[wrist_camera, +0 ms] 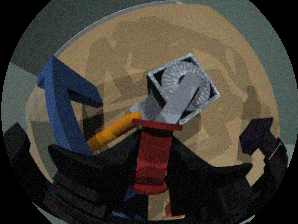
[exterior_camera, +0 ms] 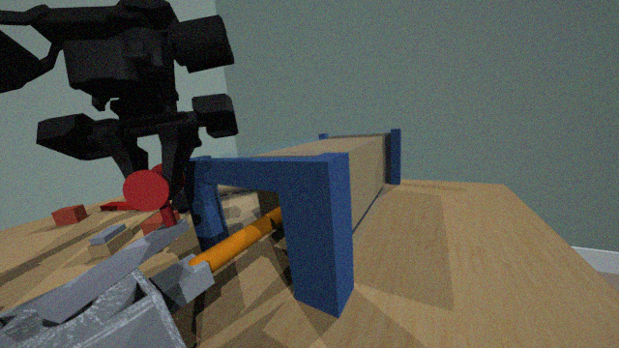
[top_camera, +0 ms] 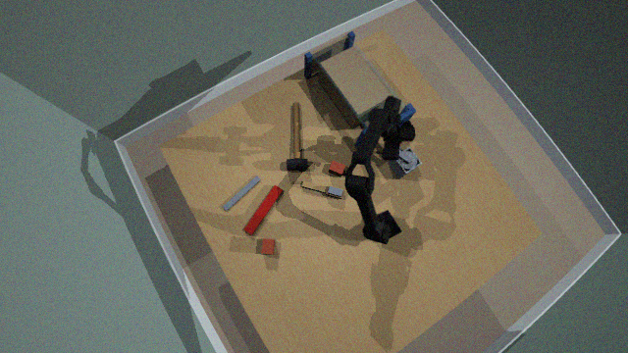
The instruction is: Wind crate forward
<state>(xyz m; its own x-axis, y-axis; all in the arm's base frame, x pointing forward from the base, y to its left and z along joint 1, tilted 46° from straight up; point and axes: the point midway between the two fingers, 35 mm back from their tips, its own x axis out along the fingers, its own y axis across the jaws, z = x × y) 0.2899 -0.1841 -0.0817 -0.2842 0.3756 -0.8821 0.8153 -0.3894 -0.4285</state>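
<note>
Right now the blue frame is 80 mm ahead of my gripper tip, 20 mm to the right of it and 30 mm below it. From my gripper tip the other things lie so: red grip: 10 mm ahead, 10 mm to the left; then brush-like tool: 10 mm behind, 330 mm to the left, 120 mm below; then grey winch: 90 mm behind, 50 mm to the right, 100 mm below.
</note>
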